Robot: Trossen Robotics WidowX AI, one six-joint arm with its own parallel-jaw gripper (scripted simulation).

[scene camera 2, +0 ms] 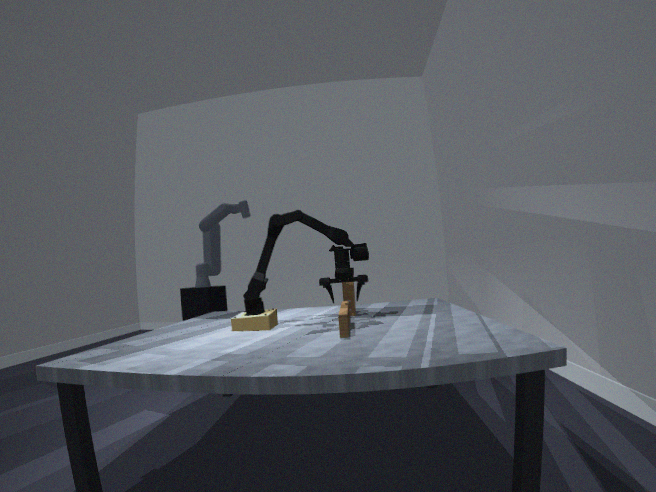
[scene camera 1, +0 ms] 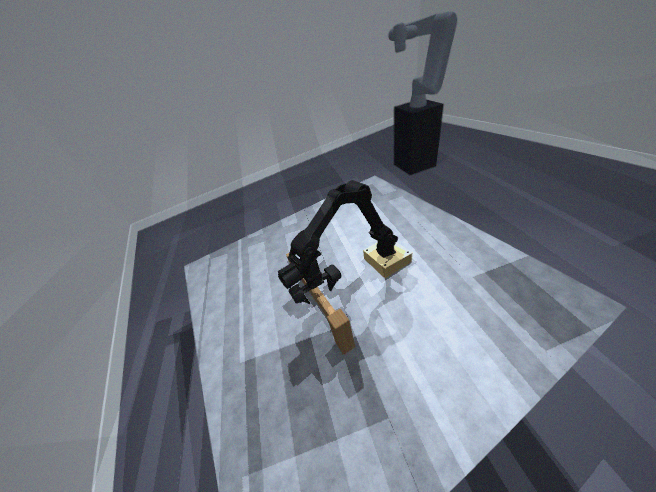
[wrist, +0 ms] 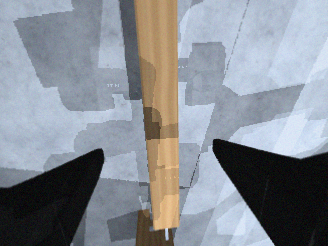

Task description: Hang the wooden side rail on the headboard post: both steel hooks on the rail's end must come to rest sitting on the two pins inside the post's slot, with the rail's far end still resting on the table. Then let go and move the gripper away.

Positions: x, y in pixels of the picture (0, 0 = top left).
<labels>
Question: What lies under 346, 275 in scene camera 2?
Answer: The gripper.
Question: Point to a headboard post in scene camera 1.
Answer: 340, 326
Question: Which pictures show the gripper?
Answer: Scene camera 2, scene camera 1 and the wrist view: all of them.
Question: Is the gripper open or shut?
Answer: Open.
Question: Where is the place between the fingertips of the gripper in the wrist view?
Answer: At 159, 149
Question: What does the gripper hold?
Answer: Nothing.
</labels>
